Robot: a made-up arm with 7 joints.
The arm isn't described. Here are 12 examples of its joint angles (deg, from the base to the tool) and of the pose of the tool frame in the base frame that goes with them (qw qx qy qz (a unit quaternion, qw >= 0); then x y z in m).
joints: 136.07 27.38 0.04 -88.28 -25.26 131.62 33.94
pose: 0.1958 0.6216 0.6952 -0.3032 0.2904 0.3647 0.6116
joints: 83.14 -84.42 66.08 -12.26 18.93 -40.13 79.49
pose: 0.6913 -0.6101 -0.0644 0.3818 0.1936 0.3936 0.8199
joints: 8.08 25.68 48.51 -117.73 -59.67 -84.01 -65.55
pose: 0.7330 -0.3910 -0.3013 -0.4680 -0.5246 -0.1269 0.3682
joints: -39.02 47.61 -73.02 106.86 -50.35 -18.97 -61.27
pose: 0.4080 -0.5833 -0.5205 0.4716 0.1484 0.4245 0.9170
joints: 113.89 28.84 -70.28 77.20 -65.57 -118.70 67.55
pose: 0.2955 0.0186 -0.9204 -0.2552 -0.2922 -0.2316 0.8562
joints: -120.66 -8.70 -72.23 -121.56 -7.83 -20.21 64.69
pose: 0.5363 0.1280 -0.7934 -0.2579 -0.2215 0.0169 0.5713
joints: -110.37 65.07 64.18 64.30 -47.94 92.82 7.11
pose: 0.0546 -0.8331 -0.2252 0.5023 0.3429 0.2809 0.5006
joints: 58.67 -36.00 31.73 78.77 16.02 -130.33 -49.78
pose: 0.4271 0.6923 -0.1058 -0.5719 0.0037 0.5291 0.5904
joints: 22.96 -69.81 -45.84 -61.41 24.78 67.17 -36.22
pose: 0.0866 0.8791 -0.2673 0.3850 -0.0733 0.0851 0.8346
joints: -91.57 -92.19 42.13 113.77 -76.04 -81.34 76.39
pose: 0.1175 0.8287 -0.1887 0.5137 0.3214 0.2549 0.9189
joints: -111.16 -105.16 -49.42 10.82 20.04 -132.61 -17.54
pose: 0.2411 0.6819 -0.5385 0.4325 0.0297 0.5704 0.7098
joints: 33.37 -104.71 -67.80 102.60 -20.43 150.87 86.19
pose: 0.3285 0.0887 -0.7182 0.6070 -0.3467 0.3057 0.6178
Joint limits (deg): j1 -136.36..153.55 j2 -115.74..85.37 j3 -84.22..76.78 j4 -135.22..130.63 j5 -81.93..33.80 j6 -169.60..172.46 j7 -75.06..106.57
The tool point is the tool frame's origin. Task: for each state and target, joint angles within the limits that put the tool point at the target. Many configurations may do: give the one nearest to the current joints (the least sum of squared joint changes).
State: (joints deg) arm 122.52 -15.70 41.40 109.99 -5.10 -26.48 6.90
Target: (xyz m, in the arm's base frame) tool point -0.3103 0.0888 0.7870
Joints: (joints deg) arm 142.00 -43.29 3.26 90.71 -13.65 -25.06 11.32
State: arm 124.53 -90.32 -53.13 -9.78 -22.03 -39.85 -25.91
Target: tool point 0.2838 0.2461 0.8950
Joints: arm 136.15 -85.07 -44.36 -21.27 -8.81 -27.42 -21.97
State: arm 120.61 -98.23 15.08 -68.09 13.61 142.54 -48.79
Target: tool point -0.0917 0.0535 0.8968
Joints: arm 78.88 -115.74 -6.81 -52.88 33.80 146.15 -44.19
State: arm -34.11 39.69 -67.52 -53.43 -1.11 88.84 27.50
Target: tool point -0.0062 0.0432 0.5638
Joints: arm -28.66 50.22 -45.53 -59.86 13.01 79.06 24.29
